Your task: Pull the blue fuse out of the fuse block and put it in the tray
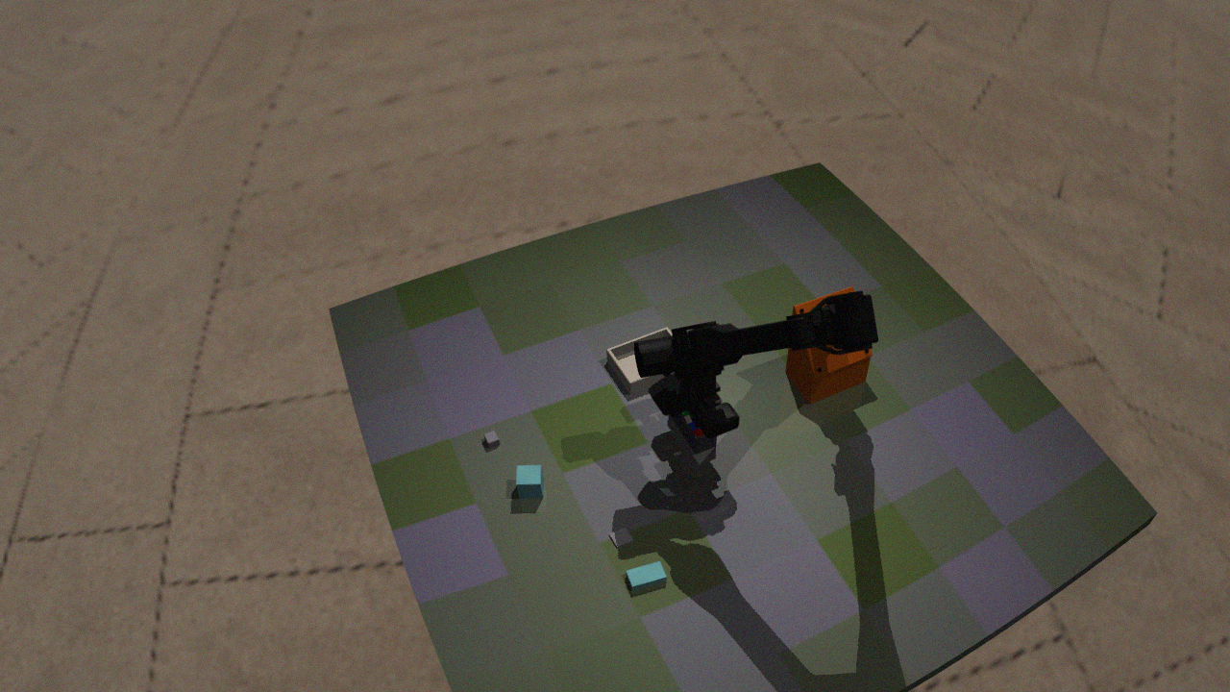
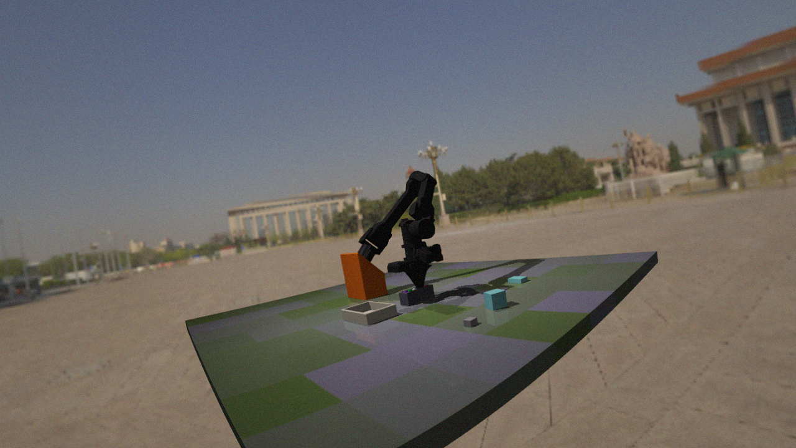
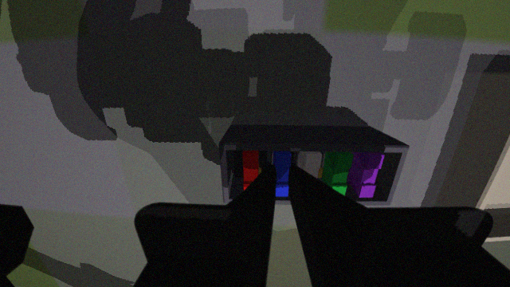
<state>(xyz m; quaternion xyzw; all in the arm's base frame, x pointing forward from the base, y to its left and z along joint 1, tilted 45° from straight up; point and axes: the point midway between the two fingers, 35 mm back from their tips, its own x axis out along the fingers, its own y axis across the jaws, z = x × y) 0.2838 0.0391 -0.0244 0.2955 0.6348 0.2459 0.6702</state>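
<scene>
Right now my gripper tip is 20 cm to the left of the cream tray, 3 cm above it and 1 cm past it. The rest, counted from my gripper tip: cyan cube 31 cm ahead, 3 cm to the right, 1 cm below; then blue fuse 1 cm below; then flat cyan block 22 cm to the left, 22 cm ahead, 3 cm below.
</scene>
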